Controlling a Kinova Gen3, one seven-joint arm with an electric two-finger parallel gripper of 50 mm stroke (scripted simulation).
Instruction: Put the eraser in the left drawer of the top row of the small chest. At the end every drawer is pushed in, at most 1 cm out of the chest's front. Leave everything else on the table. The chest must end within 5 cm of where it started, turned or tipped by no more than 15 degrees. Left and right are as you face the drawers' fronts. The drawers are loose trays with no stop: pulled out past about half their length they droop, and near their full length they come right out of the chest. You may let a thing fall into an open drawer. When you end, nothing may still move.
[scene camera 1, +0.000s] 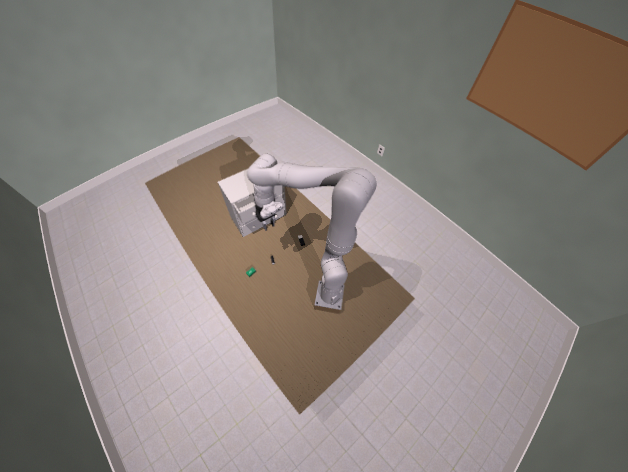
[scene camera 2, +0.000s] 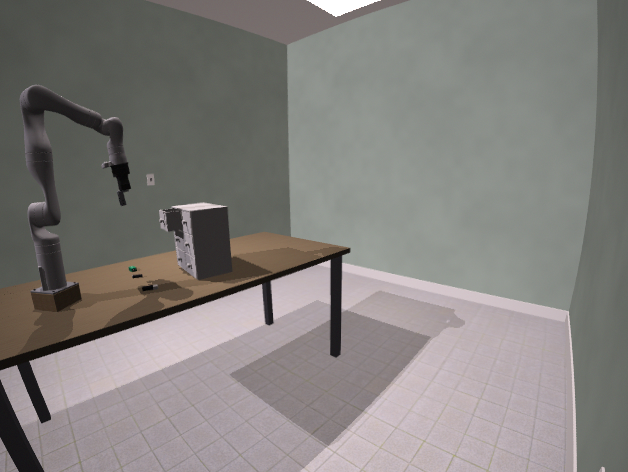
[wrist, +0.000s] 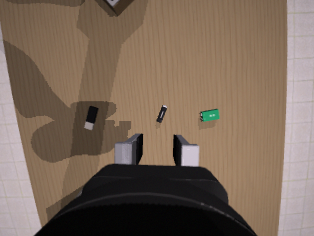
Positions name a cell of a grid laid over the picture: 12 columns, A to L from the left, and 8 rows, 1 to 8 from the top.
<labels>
A small chest (scene camera 2: E4) is 1.36 m from the lens.
</labels>
